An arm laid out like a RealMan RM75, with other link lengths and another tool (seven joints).
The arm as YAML. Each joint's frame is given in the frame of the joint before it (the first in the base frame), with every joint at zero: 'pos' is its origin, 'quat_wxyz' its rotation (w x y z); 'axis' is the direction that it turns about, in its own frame. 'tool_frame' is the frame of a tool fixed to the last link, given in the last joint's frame.
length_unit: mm
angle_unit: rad
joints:
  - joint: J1
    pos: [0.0, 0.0, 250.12]
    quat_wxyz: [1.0, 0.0, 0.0, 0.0]
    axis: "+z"
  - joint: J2
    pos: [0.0, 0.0, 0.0]
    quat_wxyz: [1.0, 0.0, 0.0, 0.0]
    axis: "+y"
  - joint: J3
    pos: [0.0, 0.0, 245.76]
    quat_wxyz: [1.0, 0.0, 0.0, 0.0]
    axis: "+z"
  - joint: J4
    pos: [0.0, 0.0, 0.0]
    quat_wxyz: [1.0, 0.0, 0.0, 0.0]
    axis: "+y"
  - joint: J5
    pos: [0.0, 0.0, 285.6]
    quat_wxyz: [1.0, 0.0, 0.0, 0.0]
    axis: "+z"
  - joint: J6
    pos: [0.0, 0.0, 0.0]
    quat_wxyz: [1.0, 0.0, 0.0, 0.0]
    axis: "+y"
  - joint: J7
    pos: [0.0, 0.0, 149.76]
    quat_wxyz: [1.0, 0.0, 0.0, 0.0]
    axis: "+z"
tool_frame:
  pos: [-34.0, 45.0, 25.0]
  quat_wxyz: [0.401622, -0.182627, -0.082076, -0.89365]
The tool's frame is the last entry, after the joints.
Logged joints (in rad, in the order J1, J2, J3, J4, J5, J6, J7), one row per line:
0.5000 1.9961 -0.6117 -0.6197 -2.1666 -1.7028 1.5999
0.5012 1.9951 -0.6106 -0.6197 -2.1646 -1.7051 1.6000
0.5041 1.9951 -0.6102 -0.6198 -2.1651 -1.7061 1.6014
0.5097 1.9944 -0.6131 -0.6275 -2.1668 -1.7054 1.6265
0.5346 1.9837 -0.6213 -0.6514 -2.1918 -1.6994 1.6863
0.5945 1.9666 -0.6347 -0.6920 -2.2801 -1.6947 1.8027
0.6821 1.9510 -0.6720 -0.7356 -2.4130 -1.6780 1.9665
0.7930 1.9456 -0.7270 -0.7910 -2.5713 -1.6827 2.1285
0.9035 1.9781 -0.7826 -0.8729 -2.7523 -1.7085 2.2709
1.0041 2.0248 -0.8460 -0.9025 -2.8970 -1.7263 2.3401
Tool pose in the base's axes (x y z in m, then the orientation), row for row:
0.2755 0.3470 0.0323 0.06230 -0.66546 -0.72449 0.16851
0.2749 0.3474 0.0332 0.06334 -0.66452 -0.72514 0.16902
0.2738 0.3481 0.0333 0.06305 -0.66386 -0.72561 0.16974
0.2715 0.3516 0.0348 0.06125 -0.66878 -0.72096 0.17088
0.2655 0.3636 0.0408 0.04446 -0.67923 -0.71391 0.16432
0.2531 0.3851 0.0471 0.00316 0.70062 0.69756 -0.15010
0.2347 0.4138 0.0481 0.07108 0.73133 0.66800 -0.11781
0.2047 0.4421 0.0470 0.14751 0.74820 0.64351 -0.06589
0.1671 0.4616 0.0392 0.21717 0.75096 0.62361 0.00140
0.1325 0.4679 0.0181 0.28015 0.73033 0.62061 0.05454
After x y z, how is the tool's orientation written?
As a quaternion, w x y z.
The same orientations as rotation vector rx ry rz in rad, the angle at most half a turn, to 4 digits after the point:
-2.0115 -2.1900 0.5094
-2.0074 -2.1906 0.5106
-2.0058 -2.1924 0.5129
-2.0229 -2.1807 0.5169
-2.0755 -2.1815 0.5021
2.1966 2.1871 -0.4706
2.1991 2.0086 -0.3542
2.1525 1.8513 -0.1896
2.0801 1.7273 0.0039
1.9581 1.6639 0.1462

